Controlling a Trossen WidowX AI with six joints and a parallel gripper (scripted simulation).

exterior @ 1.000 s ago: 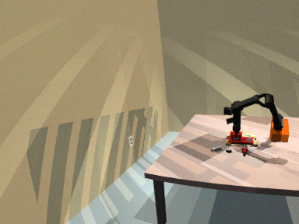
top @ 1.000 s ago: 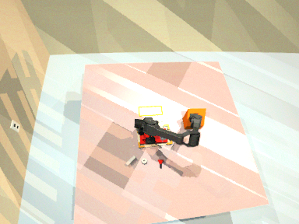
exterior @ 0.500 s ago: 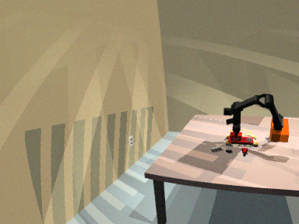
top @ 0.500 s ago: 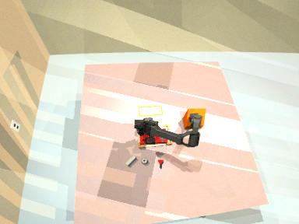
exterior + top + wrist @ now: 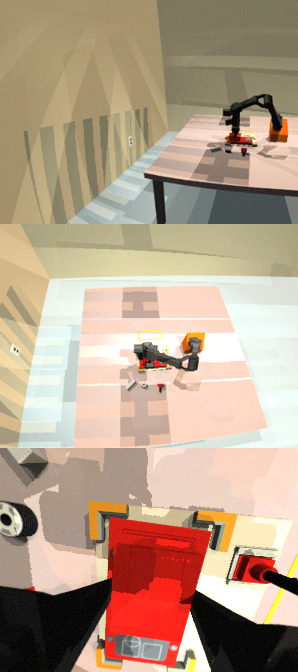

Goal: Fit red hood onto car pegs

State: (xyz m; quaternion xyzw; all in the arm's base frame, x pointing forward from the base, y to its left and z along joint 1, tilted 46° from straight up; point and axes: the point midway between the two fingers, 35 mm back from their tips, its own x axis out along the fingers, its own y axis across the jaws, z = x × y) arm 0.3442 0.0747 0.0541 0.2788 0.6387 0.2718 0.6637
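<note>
Now: gripper tip 2 cm above the grey engine block. Round my gripper tip: wheel (17 cm to the left, 4 cm below, 4 cm ahead); then jig (4 cm below, 4 cm behind, 3 cm to the right); then red hood (1 cm above).
</note>
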